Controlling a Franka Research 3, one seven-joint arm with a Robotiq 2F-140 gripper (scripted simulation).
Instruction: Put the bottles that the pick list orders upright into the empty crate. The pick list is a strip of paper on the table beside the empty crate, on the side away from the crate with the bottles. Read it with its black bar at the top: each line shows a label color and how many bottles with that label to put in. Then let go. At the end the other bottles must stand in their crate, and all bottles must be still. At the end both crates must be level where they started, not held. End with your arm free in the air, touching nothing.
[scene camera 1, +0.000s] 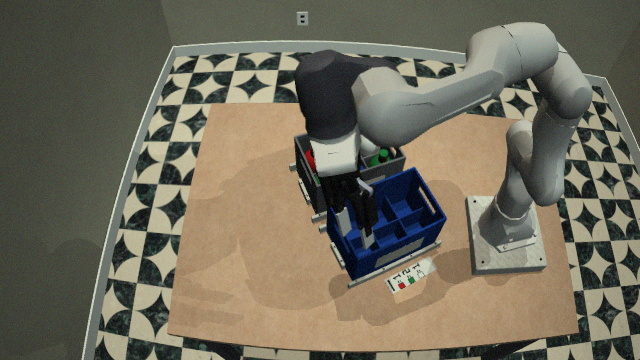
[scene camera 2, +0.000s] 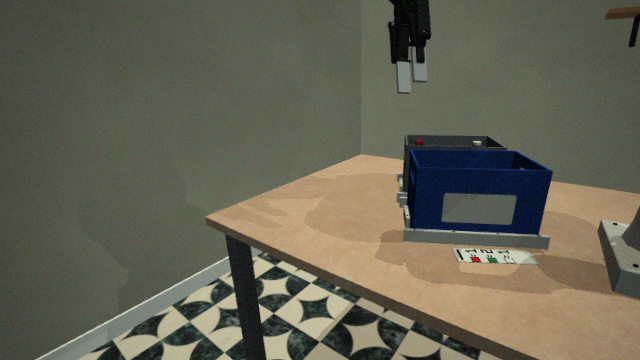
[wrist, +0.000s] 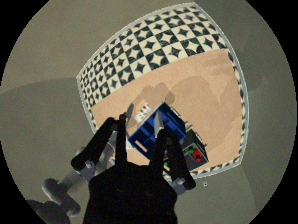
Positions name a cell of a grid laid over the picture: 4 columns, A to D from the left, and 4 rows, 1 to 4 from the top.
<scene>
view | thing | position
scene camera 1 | my gripper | C3
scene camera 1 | blue crate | C3
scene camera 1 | grey crate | B2
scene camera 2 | my gripper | C1
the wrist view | my gripper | B3
</scene>
